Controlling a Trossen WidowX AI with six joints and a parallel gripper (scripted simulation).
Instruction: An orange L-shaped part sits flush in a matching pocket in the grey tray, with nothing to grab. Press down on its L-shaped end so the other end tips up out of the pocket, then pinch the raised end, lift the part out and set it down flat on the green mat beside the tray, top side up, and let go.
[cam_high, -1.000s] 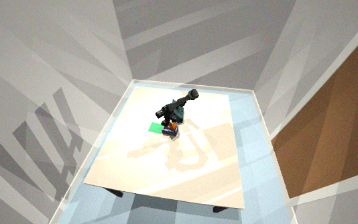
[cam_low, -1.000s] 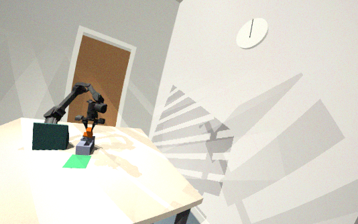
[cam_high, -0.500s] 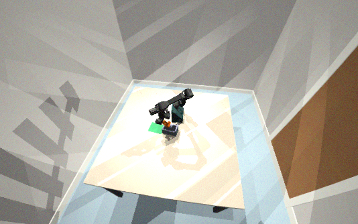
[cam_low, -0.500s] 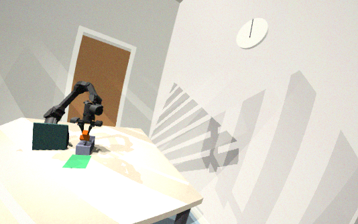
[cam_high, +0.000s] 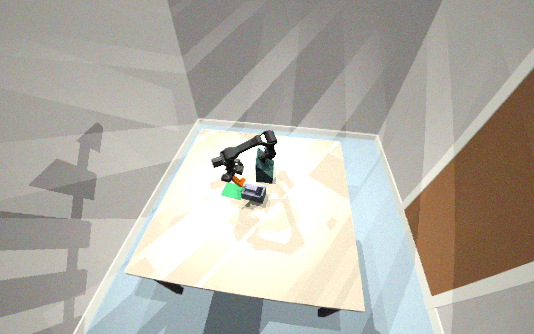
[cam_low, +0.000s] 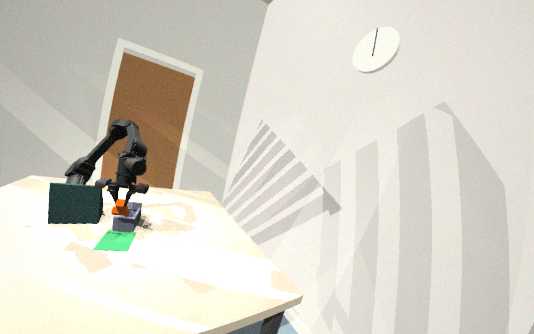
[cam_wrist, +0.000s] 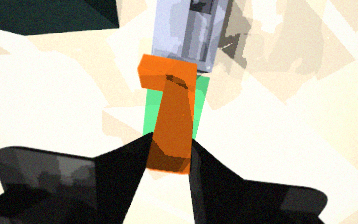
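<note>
Now: the green mat 17 cm below my gripper tip and 1 cm to the right of it. Round my gripper tip: orange L-shaped part: 3 cm to the left, 3 cm below, 1 cm behind.
</note>
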